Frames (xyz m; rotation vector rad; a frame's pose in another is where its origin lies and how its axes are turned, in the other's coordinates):
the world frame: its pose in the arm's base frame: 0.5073 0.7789 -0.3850 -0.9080 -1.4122 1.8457
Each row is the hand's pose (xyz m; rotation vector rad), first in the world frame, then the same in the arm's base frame.
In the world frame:
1: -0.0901 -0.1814 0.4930 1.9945 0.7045 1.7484
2: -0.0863 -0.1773 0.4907 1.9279 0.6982 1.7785
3: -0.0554 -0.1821 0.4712 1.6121 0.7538 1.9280
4: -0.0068 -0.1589 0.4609 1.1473 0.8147 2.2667
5: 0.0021 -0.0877 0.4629 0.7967 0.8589 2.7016
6: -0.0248 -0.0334 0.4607 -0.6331 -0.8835 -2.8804
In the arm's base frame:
1: 0.1647 0.4826 -0.1042 -1.1066 2.1580 1.9796
2: 0.1641 0.4860 -0.1091 1.1653 -2.1073 -1.9947
3: 0.1633 0.5227 -0.1125 1.4374 -1.8509 -1.8980
4: 0.1428 0.5627 -0.1439 1.6751 -1.5269 -1.5332
5: 0.1308 0.5531 -0.2140 1.6546 -1.4004 -1.0395
6: 0.1436 0.5202 -0.2634 1.5563 -1.4271 -0.7108

